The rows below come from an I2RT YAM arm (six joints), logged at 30 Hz.
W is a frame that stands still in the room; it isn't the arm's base.
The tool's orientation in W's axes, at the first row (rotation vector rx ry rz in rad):
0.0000 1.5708 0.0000
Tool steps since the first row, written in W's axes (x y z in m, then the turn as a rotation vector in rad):
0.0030 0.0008 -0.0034 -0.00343 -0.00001 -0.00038
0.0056 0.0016 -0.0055 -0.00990 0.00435 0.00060
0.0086 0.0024 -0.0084 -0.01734 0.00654 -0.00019
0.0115 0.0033 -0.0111 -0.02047 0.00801 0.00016
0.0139 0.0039 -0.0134 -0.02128 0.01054 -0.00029
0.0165 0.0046 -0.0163 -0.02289 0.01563 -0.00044
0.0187 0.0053 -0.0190 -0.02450 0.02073 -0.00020
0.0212 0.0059 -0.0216 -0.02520 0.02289 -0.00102
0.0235 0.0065 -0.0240 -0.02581 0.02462 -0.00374
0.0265 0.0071 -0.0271 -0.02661 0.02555 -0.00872
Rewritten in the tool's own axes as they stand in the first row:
0.0034 0.0008 0.0030 0.00038 -0.00001 -0.00343
0.0055 0.0016 0.0056 -0.00060 0.00435 -0.00990
0.0084 0.0024 0.0086 0.00019 0.00654 -0.01734
0.0111 0.0033 0.0115 -0.00016 0.00801 -0.02047
0.0134 0.0039 0.0139 0.00029 0.01054 -0.02128
0.0163 0.0046 0.0165 0.00044 0.01563 -0.02289
0.0190 0.0053 0.0187 0.00020 0.02073 -0.02450
0.0216 0.0059 0.0212 0.00102 0.02289 -0.02520
0.0240 0.0065 0.0235 0.00374 0.02462 -0.02581
0.0271 0.0071 0.0265 0.00872 0.02555 -0.02661

